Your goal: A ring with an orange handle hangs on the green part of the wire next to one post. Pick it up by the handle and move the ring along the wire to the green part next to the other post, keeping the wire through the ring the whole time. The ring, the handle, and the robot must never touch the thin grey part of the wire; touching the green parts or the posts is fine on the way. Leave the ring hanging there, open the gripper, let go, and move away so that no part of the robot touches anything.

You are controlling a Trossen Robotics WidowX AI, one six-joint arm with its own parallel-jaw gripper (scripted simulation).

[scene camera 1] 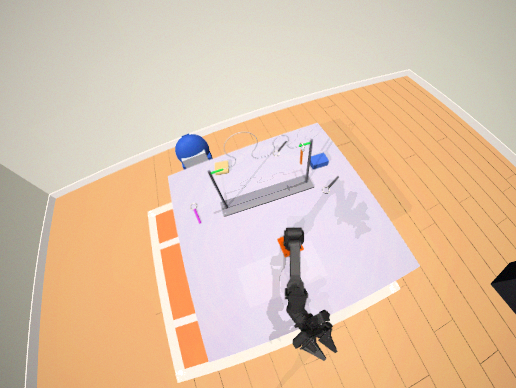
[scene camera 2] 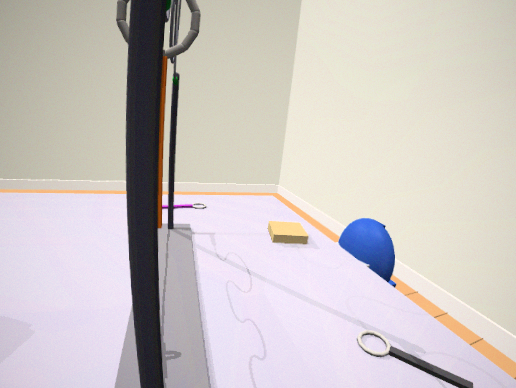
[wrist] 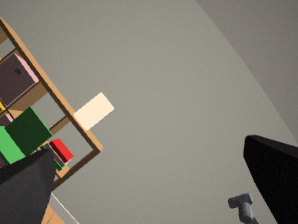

Labels:
my gripper: scene camera 1; wrist; not seen in scene camera 2 (out of frame)
same spot on my gripper: (wrist: pixel 264 157) = (scene camera 1: pixel 323 353)

